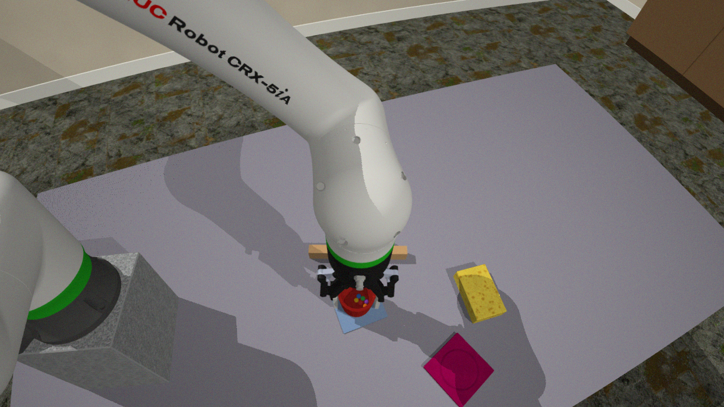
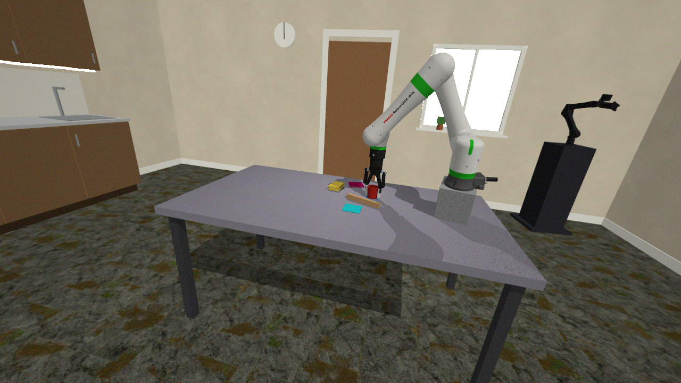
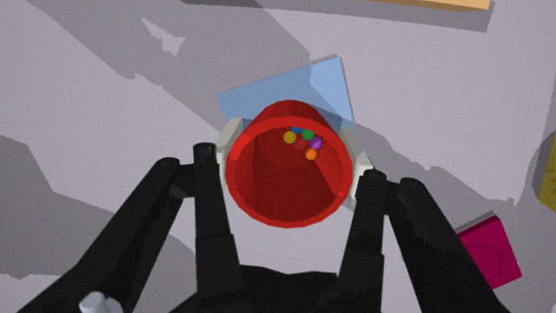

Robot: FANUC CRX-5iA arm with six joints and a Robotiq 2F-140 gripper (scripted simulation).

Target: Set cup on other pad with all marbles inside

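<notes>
Now: the cup 20 mm below my hand. Round my hand: wooden rail: 100 mm to the left, 60 mm ahead, 30 mm below; yellow sponge: 240 mm ahead, 120 mm to the right, 20 mm below; teal pad: 190 mm to the left, 120 mm ahead, 50 mm below.
</notes>
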